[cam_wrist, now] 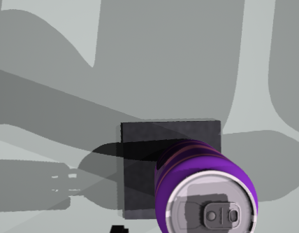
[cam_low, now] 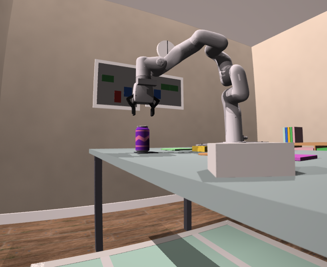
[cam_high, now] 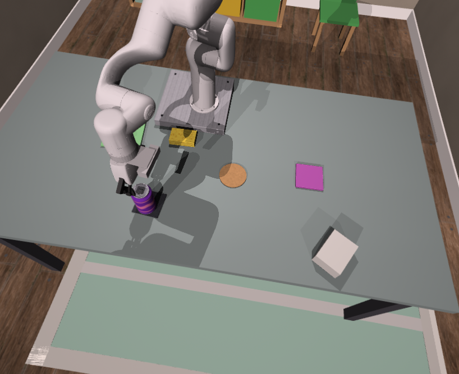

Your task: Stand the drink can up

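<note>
Right now the purple drink can is 12 cm below my hand. Round my hand: round cork coaster (17 cm behind, 29 cm to the left, 19 cm below); green mat (31 cm behind, 18 cm to the right, 18 cm below); black square coaster (1 cm behind, 19 cm below).
</note>
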